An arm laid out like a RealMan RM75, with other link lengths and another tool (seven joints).
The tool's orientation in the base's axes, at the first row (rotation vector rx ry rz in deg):
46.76 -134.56 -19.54
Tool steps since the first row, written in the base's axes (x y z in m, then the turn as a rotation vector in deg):
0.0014 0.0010 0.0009 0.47 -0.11 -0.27
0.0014 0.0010 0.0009 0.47 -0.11 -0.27
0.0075 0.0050 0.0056 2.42 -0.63 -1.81
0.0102 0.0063 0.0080 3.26 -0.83 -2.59
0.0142 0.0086 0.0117 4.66 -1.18 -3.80
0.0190 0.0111 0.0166 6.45 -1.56 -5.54
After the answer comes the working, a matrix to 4 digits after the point.
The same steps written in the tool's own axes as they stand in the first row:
-0.0011 0.0005 -0.0015 -0.35 -0.42 -0.09
-0.0011 0.0005 -0.0015 -0.35 -0.42 -0.09
-0.0051 0.0027 -0.0089 -1.95 -2.39 -0.15
-0.0065 0.0035 -0.0124 -2.71 -3.27 -0.09
-0.0086 0.0049 -0.0177 -3.92 -4.71 -0.05
-0.0108 0.0067 -0.0244 -5.61 -6.58 0.15

The tool's axes in the first row as the columns of a matrix, in the base's axes (rounded; the answer above uses it unrounded):
-0.6157 -0.4696 -0.6327
-0.6302 0.7755 0.0377
0.4730 0.4219 -0.7735

